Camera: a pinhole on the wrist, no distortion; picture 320 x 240 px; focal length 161.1 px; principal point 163.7 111.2 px. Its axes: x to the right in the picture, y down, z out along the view. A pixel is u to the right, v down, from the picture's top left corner.
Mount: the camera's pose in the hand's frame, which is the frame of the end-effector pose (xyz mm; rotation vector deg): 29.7 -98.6 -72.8 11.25 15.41 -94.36
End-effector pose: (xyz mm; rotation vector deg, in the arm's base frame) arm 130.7 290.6 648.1 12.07 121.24 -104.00
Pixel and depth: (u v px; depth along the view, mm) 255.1 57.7 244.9
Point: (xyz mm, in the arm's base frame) 105.8 122.5 926.8
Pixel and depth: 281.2 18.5 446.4
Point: 229.2 -41.5 1180.0
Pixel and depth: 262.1 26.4 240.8
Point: 147.2 130.6 946.1
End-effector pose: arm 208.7 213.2 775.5 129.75 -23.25 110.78
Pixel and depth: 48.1 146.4 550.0
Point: 735.2 -67.8 875.3
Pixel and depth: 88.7 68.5 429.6
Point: 588.9 130.7 660.0
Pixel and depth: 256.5 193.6 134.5
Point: 313.1 401.2 879.5
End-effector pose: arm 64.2 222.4 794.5 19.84 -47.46 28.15
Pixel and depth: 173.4 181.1 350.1
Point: 147.8 -36.2 1072.8
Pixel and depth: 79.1 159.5 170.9
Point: 85.2 139.2 931.9
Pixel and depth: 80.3 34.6 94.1
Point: 80.4 141.1 802.4
